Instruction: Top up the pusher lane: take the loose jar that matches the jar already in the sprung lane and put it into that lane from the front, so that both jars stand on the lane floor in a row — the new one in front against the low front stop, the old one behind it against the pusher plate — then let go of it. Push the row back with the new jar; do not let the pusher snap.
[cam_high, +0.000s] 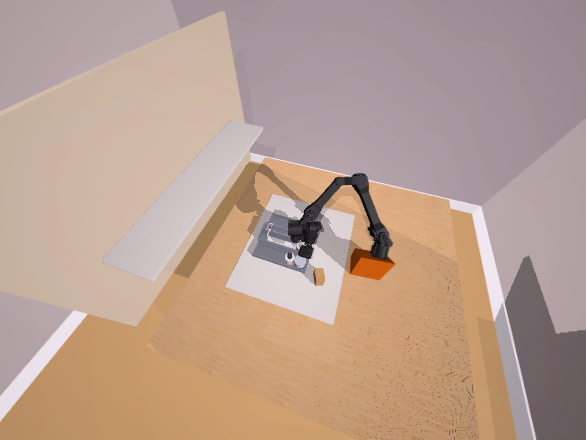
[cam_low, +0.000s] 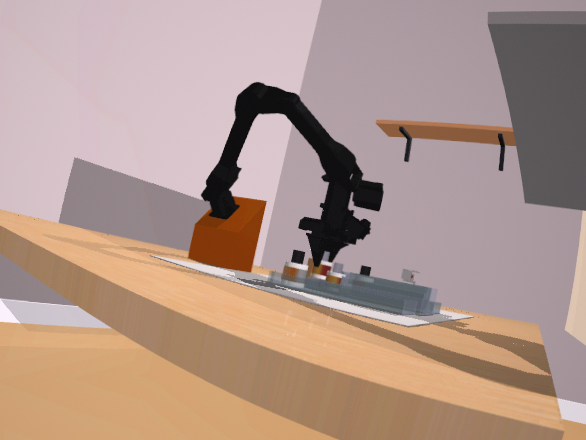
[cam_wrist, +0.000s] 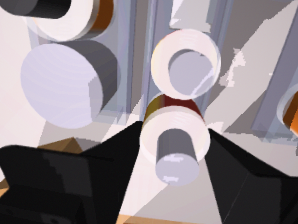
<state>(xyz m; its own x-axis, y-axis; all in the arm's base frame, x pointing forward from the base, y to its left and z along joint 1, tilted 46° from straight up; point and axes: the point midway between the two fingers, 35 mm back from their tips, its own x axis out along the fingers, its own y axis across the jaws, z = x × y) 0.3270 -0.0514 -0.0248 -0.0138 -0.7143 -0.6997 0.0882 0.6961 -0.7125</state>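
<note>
Now: the wooden block 80 mm behind my gripper tip, 140 mm to the left of it and 20 mm below it. Round my gripper tip: lane unit 160 mm ahead, 40 mm to the right, 30 mm below.
</note>
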